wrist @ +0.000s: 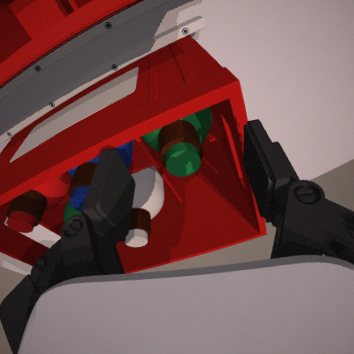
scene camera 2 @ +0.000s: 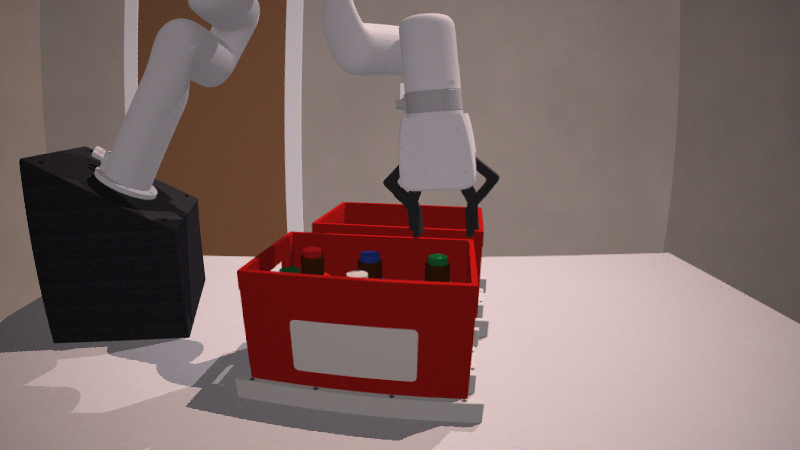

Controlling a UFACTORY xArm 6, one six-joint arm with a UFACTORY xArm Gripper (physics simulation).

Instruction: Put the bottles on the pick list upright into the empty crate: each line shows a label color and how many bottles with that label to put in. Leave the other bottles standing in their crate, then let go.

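Pixels of known places: gripper, between the fingertips: [wrist: 182, 154] [scene camera 2: 444, 234]; arm's base, origin of its link: [scene camera 2: 125, 184].
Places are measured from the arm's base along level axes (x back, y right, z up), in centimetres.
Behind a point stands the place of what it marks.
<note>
The near red crate [scene camera 2: 358, 302] @(x -43.8, y 27.2, z -9.6 cm) [wrist: 215, 94] @(x -58.3, y 11.2, z -6.9 cm) holds several upright dark-necked bottles. Their caps show: a green-capped bottle [scene camera 2: 437, 268] @(x -53.7, y 16.9, z -9.2 cm) [wrist: 181, 137] @(x -54.9, y 13.8, z -9.1 cm) near one end, a blue-capped bottle [scene camera 2: 369, 265] @(x -44.8, y 15.5, z -9.2 cm), a red-capped bottle [scene camera 2: 312, 263] @(x -36.9, y 13.5, z -9.7 cm) [wrist: 27, 205] @(x -38.3, y 11.3, z -9.6 cm), a white-capped bottle [scene camera 2: 356, 274] @(x -43.4, y 22.2, z -8.1 cm) [wrist: 140, 217] @(x -44.9, y 21.0, z -10.3 cm), and another green cap [scene camera 2: 289, 270] @(x -35.1, y 21.0, z -8.1 cm) at the left. The other red crate [scene camera 2: 386, 215] @(x -47.7, y -14.5, z -9.1 cm) [wrist: 25, 32] @(x -45.2, y 0.1, z -23.2 cm) stands behind; no bottle tops show in it, though its floor is hidden in the scene view. My gripper [scene camera 2: 443, 233] @(x -55.2, y 12.6, z -5.8 cm) [wrist: 182, 154] @(x -55.2, y 12.6, z -5.8 cm) is open and empty above the bottles, its fingers on either side of the green cap in the wrist view. The pick list does not show.
Grey rails [scene camera 2: 358, 397] @(x -43.5, y 28.4, z -21.6 cm) [wrist: 100, 62] @(x -49.1, y 8.2, z -23.6 cm) run along the crates' feet. The black arm base [scene camera 2: 111, 257] @(x -3.3, y 12.4, z -9.7 cm) stands left on the pale table [scene camera 2: 615, 363] @(x -81.8, y 20.2, z -24.4 cm). The crate's end wall [wrist: 237, 145] @(x -58.0, y 16.1, z -8.0 cm) is close to the right finger in the wrist view.
</note>
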